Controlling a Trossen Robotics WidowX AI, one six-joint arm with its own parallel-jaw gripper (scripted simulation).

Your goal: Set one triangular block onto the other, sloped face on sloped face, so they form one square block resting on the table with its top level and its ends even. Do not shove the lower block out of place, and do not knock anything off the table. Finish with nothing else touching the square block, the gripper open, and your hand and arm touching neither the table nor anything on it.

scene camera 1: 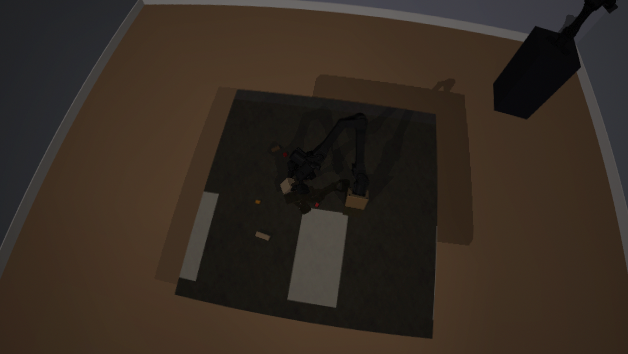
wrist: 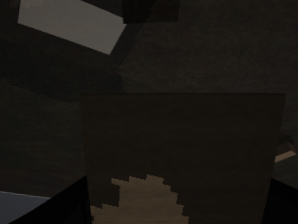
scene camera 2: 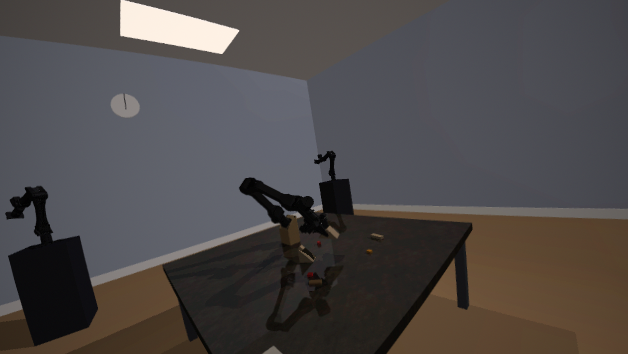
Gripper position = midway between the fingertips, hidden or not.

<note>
My gripper (wrist: 171,177) carries a triangular block.
</note>
